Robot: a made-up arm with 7 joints.
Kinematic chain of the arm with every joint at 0, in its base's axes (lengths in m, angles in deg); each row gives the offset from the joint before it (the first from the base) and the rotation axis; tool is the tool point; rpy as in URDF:
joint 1: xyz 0 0 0.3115 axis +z
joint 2: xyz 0 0 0 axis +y
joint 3: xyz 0 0 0.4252 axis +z
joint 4: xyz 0.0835 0 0 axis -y
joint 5: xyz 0.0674 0 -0.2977 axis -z
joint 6: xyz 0 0 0 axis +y
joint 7: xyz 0.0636 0 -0.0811 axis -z
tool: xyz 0 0 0 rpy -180 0 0
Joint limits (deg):
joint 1: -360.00..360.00
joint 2: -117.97..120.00
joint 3: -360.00..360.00
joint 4: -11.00..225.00
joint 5: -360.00..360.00
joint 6: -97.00..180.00
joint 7: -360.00..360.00
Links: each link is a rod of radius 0.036 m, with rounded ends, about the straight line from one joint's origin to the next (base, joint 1, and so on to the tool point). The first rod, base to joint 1, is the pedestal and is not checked.
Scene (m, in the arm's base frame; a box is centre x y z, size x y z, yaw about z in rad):
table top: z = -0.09
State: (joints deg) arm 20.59 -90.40 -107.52 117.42 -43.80 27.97 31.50
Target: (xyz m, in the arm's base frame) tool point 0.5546 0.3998 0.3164
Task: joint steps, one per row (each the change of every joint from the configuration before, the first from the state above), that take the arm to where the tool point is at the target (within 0.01 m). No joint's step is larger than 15 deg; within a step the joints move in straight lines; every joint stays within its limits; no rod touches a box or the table.
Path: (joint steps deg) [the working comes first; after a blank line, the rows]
Joints at the target: -121.62 -49.81 -211.35 90.97 -45.78 49.33 31.50
Straight joint move there: clear.

1: -14.22 4.06 -10.38 -2.64 -0.20 2.14 0.00
2: -14.22 4.06 -10.39 -2.65 -0.20 2.13 0.00
3: -14.22 4.06 -10.38 -2.64 -0.19 2.14 0.00
4: -14.22 4.06 -10.38 -2.65 -0.20 2.14 0.00
5: -14.22 4.05 -10.38 -2.64 -0.20 2.13 0.00
6: -14.22 4.06 -10.39 -2.65 -0.20 2.14 0.00
7: -14.22 4.06 -10.38 -2.64 -0.19 2.13 0.00
8: -14.23 4.06 -10.38 -2.65 -0.20 2.14 0.00
9: -14.22 4.06 -10.39 -2.64 -0.20 2.14 0.00
10: -14.22 4.06 -10.38 -2.65 -0.20 2.13 0.00

